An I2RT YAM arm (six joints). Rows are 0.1 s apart.
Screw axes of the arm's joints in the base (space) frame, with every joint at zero. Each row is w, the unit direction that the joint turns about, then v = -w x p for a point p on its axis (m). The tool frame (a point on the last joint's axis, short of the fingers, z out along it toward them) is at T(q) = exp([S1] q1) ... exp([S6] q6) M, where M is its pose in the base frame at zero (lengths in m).
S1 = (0, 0, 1, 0, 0, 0)
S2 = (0, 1, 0, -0.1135, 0, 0.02)
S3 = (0, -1, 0, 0.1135, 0, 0.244)
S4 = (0, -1, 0, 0.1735, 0, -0.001)
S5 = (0, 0, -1, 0, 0.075, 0)
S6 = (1, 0, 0, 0, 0.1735, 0)
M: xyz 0.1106 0 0.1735 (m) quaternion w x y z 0.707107 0 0.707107 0
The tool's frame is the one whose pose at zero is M.
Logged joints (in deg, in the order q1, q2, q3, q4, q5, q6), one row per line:
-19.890 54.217 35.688 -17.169 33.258 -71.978
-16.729 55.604 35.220 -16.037 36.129 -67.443
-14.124 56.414 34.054 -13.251 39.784 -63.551
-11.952 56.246 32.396 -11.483 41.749 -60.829
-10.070 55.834 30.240 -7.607 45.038 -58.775
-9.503 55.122 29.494 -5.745 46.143 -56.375
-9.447 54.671 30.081 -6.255 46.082 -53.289
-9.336 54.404 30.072 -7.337 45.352 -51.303
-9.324 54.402 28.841 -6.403 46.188 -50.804
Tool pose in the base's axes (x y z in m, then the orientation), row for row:
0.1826 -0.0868 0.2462 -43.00 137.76 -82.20
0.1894 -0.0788 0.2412 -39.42 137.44 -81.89
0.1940 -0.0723 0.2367 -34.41 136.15 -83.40
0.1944 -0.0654 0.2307 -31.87 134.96 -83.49
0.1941 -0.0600 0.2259 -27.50 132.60 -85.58
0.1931 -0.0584 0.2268 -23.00 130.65 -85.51
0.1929 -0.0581 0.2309 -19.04 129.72 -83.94
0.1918 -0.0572 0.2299 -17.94 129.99 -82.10
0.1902 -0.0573 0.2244 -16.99 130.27 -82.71
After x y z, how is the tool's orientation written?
As a rotation vector, in degrees.
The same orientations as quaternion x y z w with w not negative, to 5 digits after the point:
-0.25700 0.82335 -0.49129 0.12115
-0.23713 0.82677 -0.49261 0.13250
-0.20845 0.82479 -0.50523 0.14497
-0.19443 0.82336 -0.50935 0.15759
-0.16911 0.81540 -0.52626 0.17196
-0.14301 0.81234 -0.53168 0.19226
-0.11956 0.81456 -0.52709 0.21066
-0.11311 0.81955 -0.51761 0.21824
-0.10690 0.81963 -0.52040 0.21438

